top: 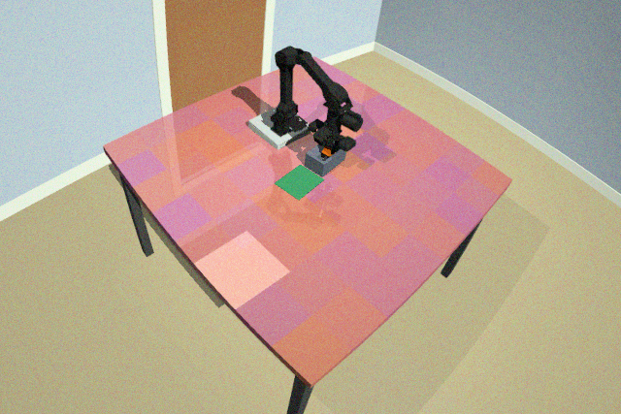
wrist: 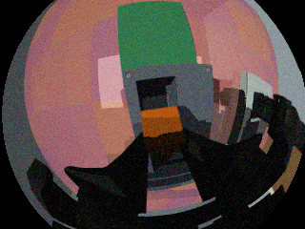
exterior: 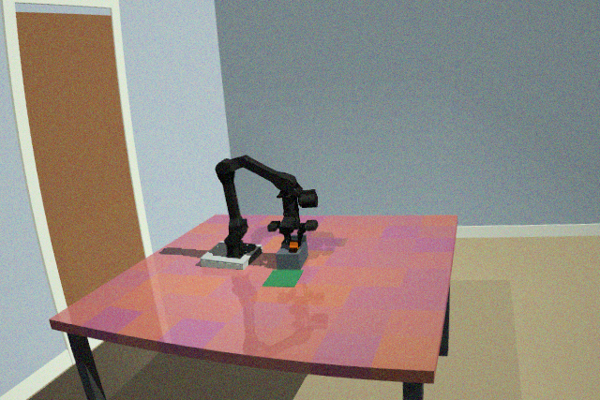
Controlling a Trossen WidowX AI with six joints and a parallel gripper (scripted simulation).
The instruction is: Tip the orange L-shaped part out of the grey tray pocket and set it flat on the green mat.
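Now: gripper tip 10 mm past the green mat, 140 mm to the left of it and 80 mm above it. Also, from my gripper tip: orange L-shaped part: 20 mm behind, 30 mm to the left, 30 mm below.
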